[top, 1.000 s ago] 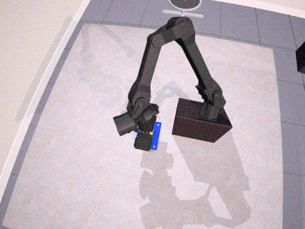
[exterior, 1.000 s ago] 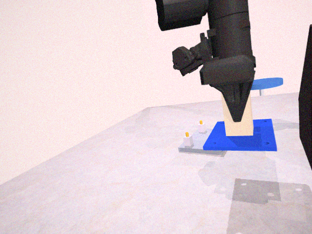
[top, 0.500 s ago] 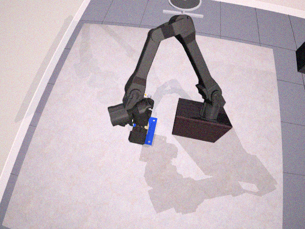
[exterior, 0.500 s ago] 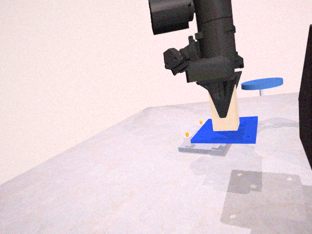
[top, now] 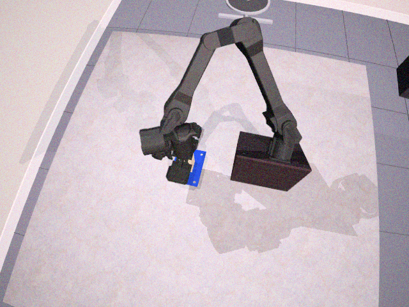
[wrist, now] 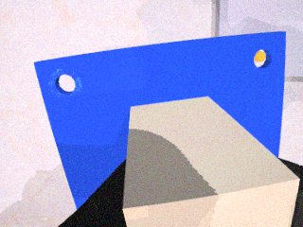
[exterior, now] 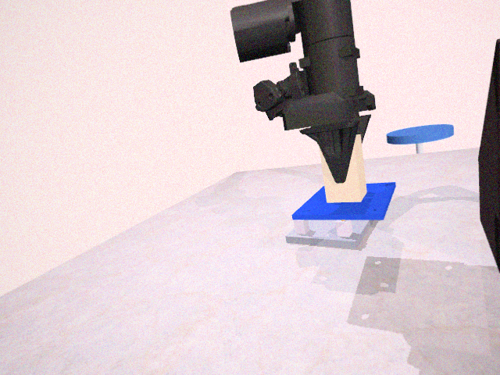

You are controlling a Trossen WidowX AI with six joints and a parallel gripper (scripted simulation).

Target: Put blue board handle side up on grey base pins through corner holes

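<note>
Now: the grey base 120 mm to the right of my gripper tip, 120 mm below it and 70 mm ahead of it. From my gripper tip the other things lie so: blue board (10 mm below).
</note>
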